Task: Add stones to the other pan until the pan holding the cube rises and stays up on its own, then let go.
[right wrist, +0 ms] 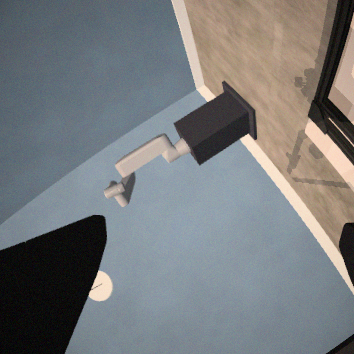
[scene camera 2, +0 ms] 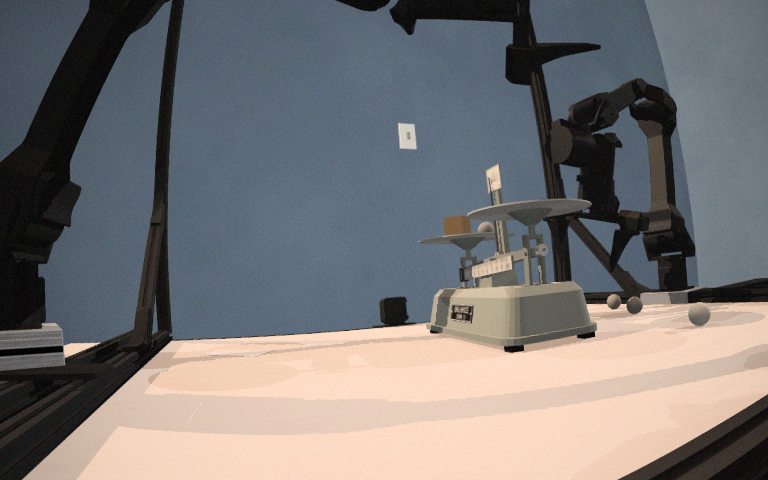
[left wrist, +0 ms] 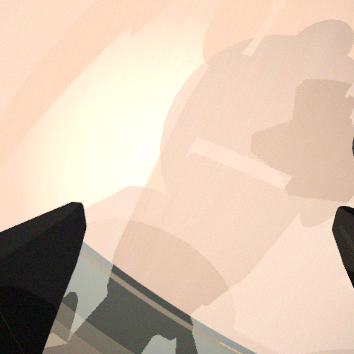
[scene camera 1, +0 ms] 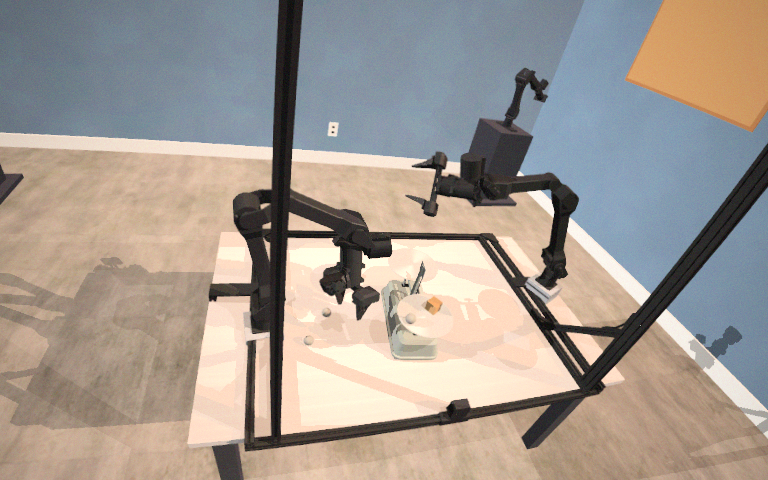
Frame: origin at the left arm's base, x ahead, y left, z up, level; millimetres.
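Where they show: left gripper, between the fingertips: (scene camera 2: 585, 266) (left wrist: 215, 218) (scene camera 1: 349, 312); right gripper, between the fingertips: (right wrist: 230, 233) (scene camera 2: 603, 4) (scene camera 1: 408, 180); left arm's base, origin of its link: (scene camera 2: 673, 290) (scene camera 1: 263, 323); right arm's base, origin of its link: (scene camera 2: 6, 328) (scene camera 1: 545, 282).
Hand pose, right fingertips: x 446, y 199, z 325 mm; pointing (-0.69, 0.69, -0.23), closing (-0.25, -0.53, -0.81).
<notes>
Each offset is from my right fingertips to the top centre of the thing. "spot": to the spot under its first point.
The grey-green balance scale @(31 mm back, 258 mm right, 113 mm down) (scene camera 1: 415, 346) (scene camera 2: 523, 316) stands mid-table. Its lower pan @(53 mm back, 350 mm right, 202 mm down) (scene camera 1: 438, 328) (scene camera 2: 433, 240) holds the orange cube @(26 mm back, 337 mm right, 172 mm down) (scene camera 1: 433, 305) (scene camera 2: 456, 225) and a round stone @(107 mm back, 366 mm right, 175 mm down) (scene camera 1: 410, 318) (scene camera 2: 485, 227). Its other pan @(9 mm back, 165 mm right, 190 mm down) (scene camera 2: 529, 207) sits higher and shows no stone. Loose stones lie on the table left of the scale in scene camera 1, one @(265 mm back, 184 mm right, 319 mm down) (scene camera 1: 326, 311) near the gripper and another @(335 mm back, 273 mm right, 319 mm down) (scene camera 1: 308, 340) nearer the front. Scene camera 2 shows three loose stones @(spot: 324 mm back, 266 mm right, 331 mm down) (scene camera 2: 613, 301) @(spot: 253 mm back, 177 mm right, 331 mm down) (scene camera 2: 634, 305) @(154 mm back, 21 mm right, 319 mm down) (scene camera 2: 699, 314). My left gripper (scene camera 1: 350, 310) (left wrist: 215, 218) is open and empty beside the scale. My right gripper (scene camera 1: 410, 181) (right wrist: 230, 233) is open and empty, high up.
A black frame (scene camera 1: 362, 435) borders the table, with an upright post (scene camera 1: 281, 169) crossing the left arm in scene camera 1. A small black box @(spot: 44 mm back, 573 mm right, 293 mm down) (scene camera 1: 458, 408) (scene camera 2: 393, 310) sits on the frame's front bar. The scale's upright pointer plate @(spot: 43 mm back, 261 mm right, 154 mm down) (scene camera 1: 419, 277) (scene camera 2: 493, 178) rises between the pans.
</notes>
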